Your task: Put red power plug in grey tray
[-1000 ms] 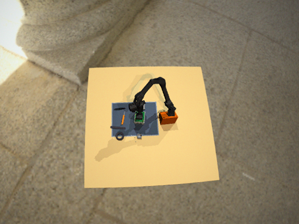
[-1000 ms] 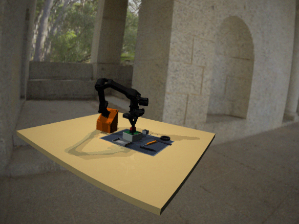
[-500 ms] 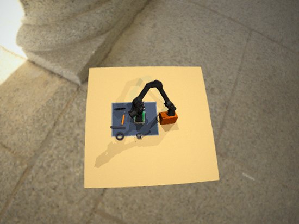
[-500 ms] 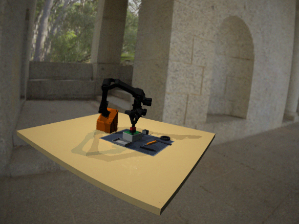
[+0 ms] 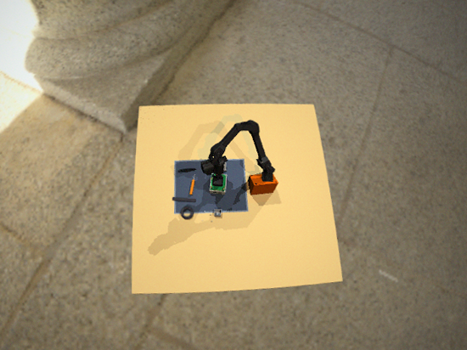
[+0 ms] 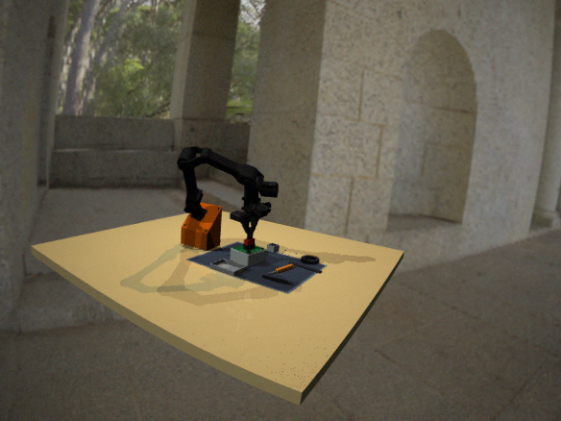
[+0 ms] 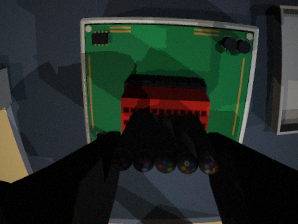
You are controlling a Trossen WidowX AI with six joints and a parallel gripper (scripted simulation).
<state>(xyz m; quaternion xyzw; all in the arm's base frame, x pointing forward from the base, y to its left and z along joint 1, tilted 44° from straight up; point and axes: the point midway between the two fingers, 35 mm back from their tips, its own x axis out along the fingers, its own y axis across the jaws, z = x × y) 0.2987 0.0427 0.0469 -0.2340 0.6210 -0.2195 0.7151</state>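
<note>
My gripper tip is now 3 cm above the red power plug. The rest, counted from my gripper tip: blue mat 12 cm below, 5 cm ahead, 1 cm to the left; then black bar 21 cm ahead, 12 cm below, 11 cm to the left.
</note>
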